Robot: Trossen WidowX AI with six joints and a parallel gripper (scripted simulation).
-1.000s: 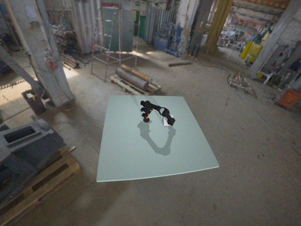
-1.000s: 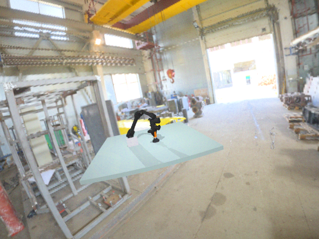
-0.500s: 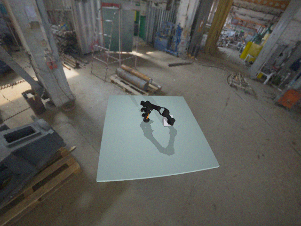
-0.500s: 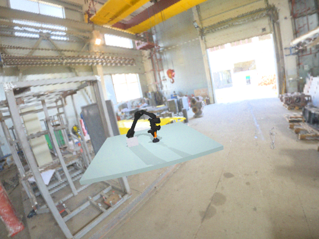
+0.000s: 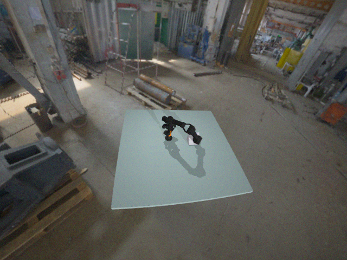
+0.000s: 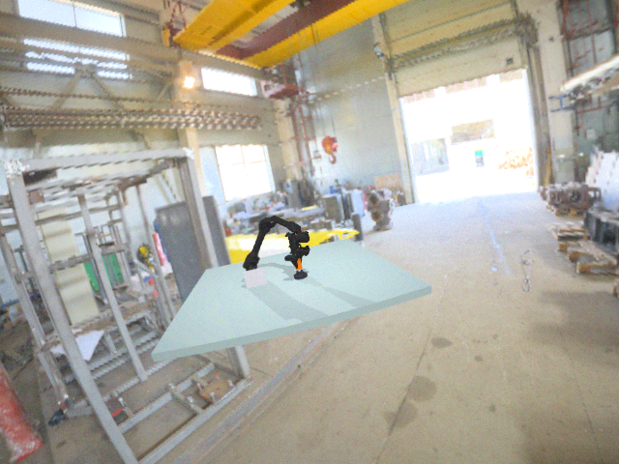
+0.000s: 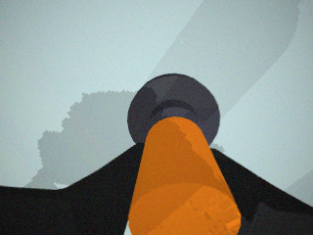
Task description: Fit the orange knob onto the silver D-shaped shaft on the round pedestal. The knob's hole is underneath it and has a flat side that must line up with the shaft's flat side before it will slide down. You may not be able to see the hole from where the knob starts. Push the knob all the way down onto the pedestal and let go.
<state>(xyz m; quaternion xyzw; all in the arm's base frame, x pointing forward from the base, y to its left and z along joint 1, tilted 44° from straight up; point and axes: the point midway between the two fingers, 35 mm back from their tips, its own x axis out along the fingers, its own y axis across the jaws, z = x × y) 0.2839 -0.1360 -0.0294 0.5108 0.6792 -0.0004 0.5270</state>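
My gripper tip is 4 cm above the dark round pedestal. Also, from my gripper tip: orange knob 3 cm above.
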